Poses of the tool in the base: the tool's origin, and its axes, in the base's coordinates. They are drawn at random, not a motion.
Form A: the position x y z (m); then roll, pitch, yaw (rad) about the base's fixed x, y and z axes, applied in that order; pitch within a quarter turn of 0, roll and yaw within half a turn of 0.
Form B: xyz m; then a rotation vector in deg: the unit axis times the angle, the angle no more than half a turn. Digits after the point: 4 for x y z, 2 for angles.
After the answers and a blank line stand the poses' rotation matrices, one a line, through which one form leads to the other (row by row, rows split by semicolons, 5 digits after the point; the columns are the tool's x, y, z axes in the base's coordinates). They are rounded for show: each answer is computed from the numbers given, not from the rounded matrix.
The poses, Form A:
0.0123 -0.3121 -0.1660 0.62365 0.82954 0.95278
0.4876 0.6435 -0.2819 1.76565 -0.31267 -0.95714
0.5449 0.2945 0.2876 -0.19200 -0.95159 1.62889
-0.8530 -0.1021 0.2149 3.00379 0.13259 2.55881
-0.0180 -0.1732 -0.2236 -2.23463 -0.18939 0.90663
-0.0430 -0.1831 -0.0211 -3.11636 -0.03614 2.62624
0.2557 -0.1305 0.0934 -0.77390 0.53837 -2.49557
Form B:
0.0123 -0.3121 -0.1660 8.95 57.07 35.19
0.4876 0.6435 -0.2819 83.51 -58.04 -24.06
0.5449 0.2945 0.2876 35.71 -49.01 80.20
-0.8530 -0.1021 0.2149 48.17 163.33 8.01
-0.0180 -0.1732 -0.2236 -112.45 -61.37 16.39
-0.0430 -0.1831 -0.0211 -45.23 -171.77 1.35
0.2557 -0.1305 0.0934 17.29 61.95 -119.28

0.39123 -0.41200 0.82292; 0.55032 0.82144 0.14963; -0.73762 0.39433 0.54811
0.54794 -0.33208 -0.76778; -0.77791 0.13522 -0.61365; 0.30760 0.93351 -0.18424
-0.03370 -0.98899 -0.14409; 0.57941 0.09814 -0.80911; 0.81434 -0.11075 0.56972
-0.82761 0.52997 0.18493; 0.54552 0.83701 0.04262; -0.13220 0.13616 -0.98183
0.60538 0.57657 -0.54871; 0.77335 -0.26303 0.57684; 0.18826 -0.77355 -0.60512
-0.86955 0.49189 -0.04386; 0.49252 0.87029 -0.00415; 0.03613 -0.02521 -0.99903
-0.68554 0.71671 0.12796; -0.51686 -0.35533 -0.77885; -0.51274 -0.60006 0.61402

